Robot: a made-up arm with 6 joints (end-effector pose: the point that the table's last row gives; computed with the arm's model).
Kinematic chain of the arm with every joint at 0, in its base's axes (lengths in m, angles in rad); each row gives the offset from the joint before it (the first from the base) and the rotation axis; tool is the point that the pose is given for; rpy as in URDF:
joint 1: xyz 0 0 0.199 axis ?
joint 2: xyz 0 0 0 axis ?
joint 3: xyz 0.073 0 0.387 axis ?
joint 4: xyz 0.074 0 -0.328 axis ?
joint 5: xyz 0 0 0 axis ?
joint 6: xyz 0.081 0 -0.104 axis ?
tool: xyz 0 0 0 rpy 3.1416 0 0
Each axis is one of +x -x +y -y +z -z.
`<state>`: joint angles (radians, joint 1 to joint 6).
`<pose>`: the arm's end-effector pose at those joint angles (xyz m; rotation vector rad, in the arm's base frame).
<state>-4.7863 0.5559 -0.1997 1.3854 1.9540 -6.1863</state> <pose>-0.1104 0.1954 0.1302 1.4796 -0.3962 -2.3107</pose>
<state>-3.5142 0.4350 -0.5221 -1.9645 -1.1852 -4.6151</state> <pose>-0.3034 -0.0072 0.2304 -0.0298 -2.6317 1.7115</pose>
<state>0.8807 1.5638 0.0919 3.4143 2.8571 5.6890</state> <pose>0.1002 0.0761 -0.0264 -1.4399 1.2845 -0.0568</pose>
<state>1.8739 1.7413 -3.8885 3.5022 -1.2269 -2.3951</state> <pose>-0.2311 0.5910 0.1815 -1.8002 -1.1983 0.1460</pose>
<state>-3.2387 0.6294 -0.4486 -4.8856 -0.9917 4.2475</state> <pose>-0.3108 0.1603 0.1395 -0.7884 2.3923 1.2428</pose>
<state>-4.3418 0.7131 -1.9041 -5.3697 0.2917 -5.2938</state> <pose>-0.2420 0.7271 0.3726 -2.1751 -0.2037 0.6397</pose>
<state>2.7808 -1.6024 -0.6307 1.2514 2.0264 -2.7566</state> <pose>0.0782 -0.1604 0.5044 2.0917 -0.0109 -0.1879</pose>
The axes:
joint 1: +z
joint 2: +y
joint 3: +y
joint 4: -z
joint 5: +y
joint 6: -z

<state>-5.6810 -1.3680 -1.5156 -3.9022 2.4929 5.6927</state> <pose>-0.4207 -0.1826 0.6752 0.4224 -2.2572 -0.1757</pose>
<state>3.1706 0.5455 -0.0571 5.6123 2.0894 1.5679</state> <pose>-0.0779 0.0789 0.1989 0.0445 0.8556 2.0016</pose>
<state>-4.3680 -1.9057 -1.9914 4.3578 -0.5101 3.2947</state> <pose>0.1199 -0.6716 0.3950 0.6634 -0.2811 -0.0420</pose>
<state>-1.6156 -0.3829 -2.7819 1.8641 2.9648 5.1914</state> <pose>0.1020 0.1804 0.8227 2.3836 1.8928 0.2229</pose>
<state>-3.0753 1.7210 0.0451 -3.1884 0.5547 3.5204</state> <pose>0.0900 0.0066 0.0992 0.2798 1.9172 0.2468</pose>
